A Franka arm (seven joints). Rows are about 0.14 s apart.
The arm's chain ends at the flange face. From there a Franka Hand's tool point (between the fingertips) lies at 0.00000 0.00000 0.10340 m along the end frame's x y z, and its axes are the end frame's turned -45 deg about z.
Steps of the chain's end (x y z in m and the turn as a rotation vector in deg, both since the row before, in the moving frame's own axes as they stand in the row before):
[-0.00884 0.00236 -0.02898 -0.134 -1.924 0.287]
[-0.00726 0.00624 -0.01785 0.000 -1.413 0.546]
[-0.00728 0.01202 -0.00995 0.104 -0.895 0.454]
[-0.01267 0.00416 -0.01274 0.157 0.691 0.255]
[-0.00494 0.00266 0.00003 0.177 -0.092 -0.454]
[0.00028 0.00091 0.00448 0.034 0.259 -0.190]
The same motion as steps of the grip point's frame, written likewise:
[-0.01054 -0.00687 -0.02904 1.266 -1.455 0.287]
[-0.01134 -0.00253 -0.01788 0.999 -0.999 0.546]
[-0.01465 0.00207 -0.00996 0.706 -0.559 0.454]
[-0.01082 -0.00533 -0.01275 -0.378 0.600 0.255]
[-0.00527 -0.00196 0.00003 0.190 0.060 -0.454]
[-0.00007 0.00113 0.00448 -0.159 0.207 -0.190]

